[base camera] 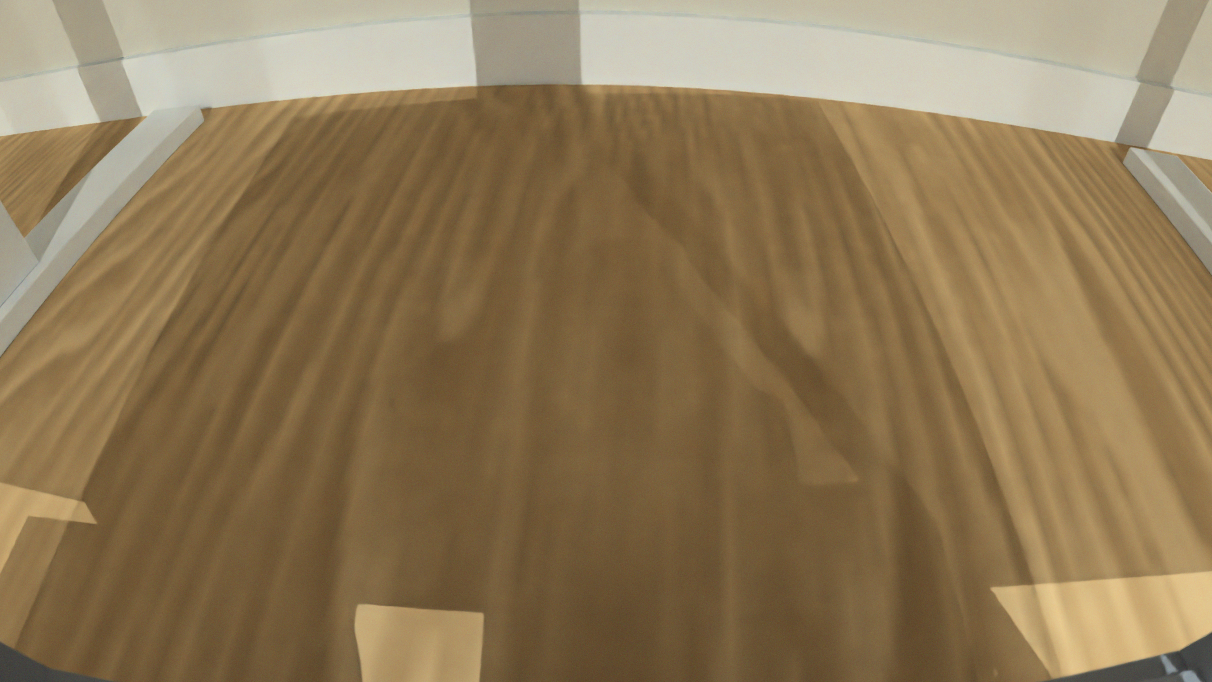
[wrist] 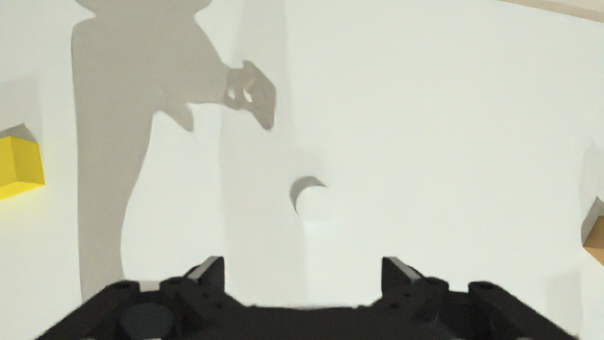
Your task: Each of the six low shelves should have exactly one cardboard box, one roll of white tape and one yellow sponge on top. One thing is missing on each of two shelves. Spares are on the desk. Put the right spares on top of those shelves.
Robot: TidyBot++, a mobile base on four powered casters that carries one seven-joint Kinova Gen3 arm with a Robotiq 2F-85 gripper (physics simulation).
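Observation:
My gripper point(wrist: 303, 274) is wide open with nothing between its fingers, above a white top point(wrist: 425, 125). A white roll of tape point(wrist: 314, 204) stands out from the white top by its shadow, near the middle of the wrist view, ahead of the fingers and apart from them. A yellow sponge point(wrist: 25, 162) is at the left edge, partly cut off by the frame. A cardboard box point(wrist: 596, 240) shows as a brown corner at the right edge. The low shelves cannot be made out in these views.
In the base camera view a grey foot bar point(base camera: 110, 182) lies on the wooden floor point(base camera: 593, 381) at the left, and another foot bar point(base camera: 1173, 199) at the right. A wall with a white skirting board point(base camera: 720, 50) runs across the back. The arm's shadow falls on the white top.

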